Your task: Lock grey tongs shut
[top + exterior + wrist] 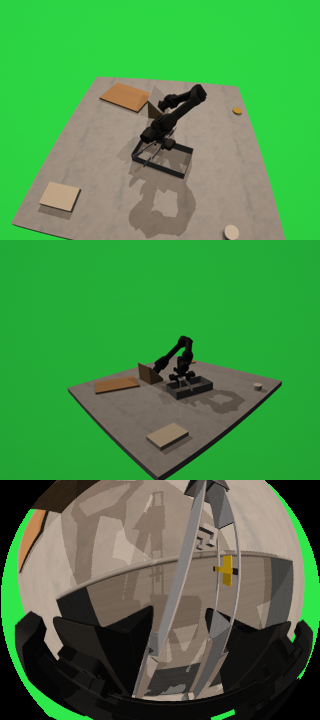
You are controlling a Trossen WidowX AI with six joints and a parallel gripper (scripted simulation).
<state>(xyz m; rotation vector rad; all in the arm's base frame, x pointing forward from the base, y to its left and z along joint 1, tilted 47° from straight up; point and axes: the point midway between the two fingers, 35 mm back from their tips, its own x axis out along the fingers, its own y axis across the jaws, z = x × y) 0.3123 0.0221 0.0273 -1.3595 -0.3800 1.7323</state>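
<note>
Now: gripper tip 5 cm short of the grey roasting tin and 3 cm to the right of it. Also, from my gripper tip: flat block (44 cm to the right, 39 cm ahead, 2 cm below); pale round puck (41 cm ahead, 39 cm to the left, 2 cm below); wooden board (46 cm behind, 34 cm to the right, 2 cm below).
</note>
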